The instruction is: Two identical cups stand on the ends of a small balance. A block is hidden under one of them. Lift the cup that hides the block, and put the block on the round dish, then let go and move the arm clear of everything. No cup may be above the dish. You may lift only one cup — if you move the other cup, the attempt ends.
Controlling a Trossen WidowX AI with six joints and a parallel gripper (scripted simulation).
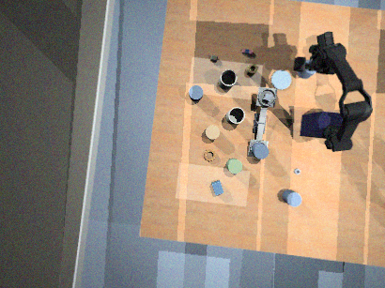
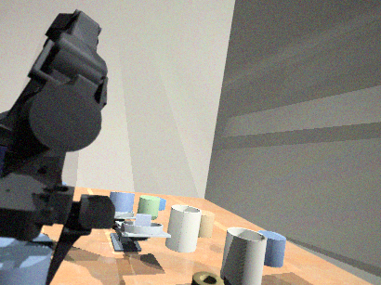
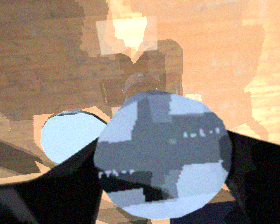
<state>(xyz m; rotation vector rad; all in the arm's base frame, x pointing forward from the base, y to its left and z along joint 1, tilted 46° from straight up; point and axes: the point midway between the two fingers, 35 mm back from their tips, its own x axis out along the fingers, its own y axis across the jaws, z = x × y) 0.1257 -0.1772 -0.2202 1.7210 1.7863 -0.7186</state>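
Now: gripper tip 180 mm short of the grey block, 160 mm to the right of it and 30 mm below it. The rest, counted from my gripper tip: blue block 350 mm ahead, 640 mm to the left, 40 mm below; pale blue round dish 100 mm ahead, 50 mm to the left, 60 mm below.
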